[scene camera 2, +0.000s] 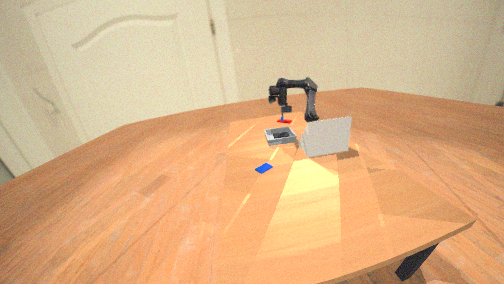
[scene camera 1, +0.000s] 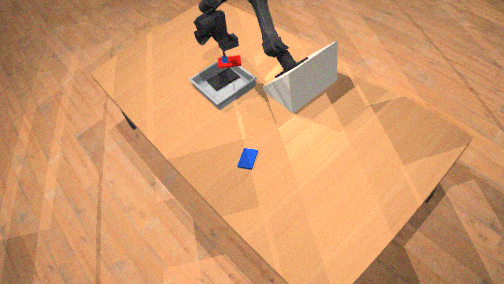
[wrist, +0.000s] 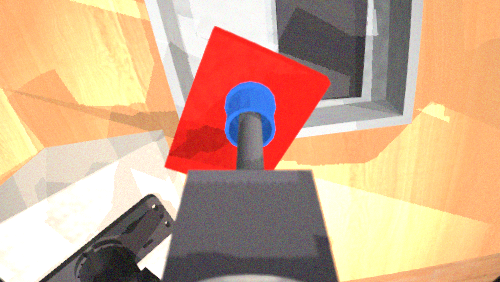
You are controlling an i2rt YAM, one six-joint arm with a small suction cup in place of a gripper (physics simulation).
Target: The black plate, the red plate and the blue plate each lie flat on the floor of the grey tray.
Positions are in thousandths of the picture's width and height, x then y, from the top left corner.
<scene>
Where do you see a grey tray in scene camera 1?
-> At 449, 336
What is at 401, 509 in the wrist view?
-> A red plate.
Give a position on the suction cup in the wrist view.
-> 497, 342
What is the suction cup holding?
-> A red plate.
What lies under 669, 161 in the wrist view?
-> A black plate.
</scene>
